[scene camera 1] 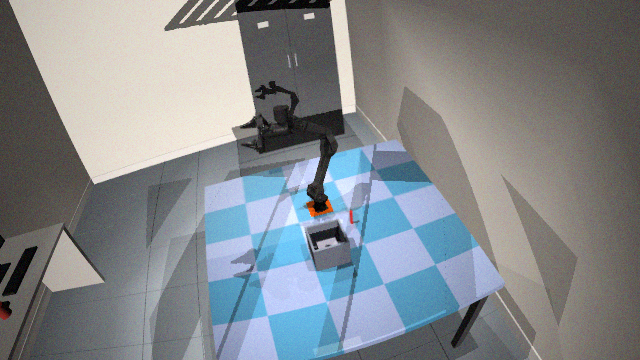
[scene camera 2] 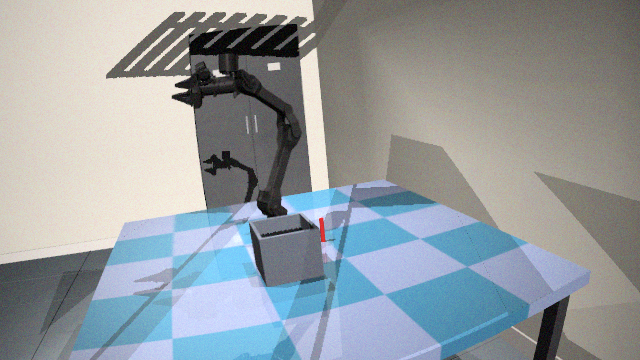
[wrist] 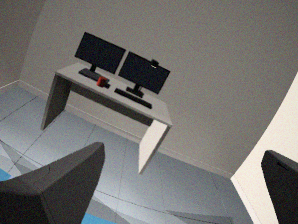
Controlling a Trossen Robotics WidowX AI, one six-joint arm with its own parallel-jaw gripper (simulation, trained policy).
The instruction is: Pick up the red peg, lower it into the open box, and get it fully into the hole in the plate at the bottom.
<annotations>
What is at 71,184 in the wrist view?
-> My gripper.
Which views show the grey box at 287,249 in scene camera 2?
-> Scene camera 1 and scene camera 2 only.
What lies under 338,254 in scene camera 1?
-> A grey box.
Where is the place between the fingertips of my gripper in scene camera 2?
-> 173,91
</annotations>
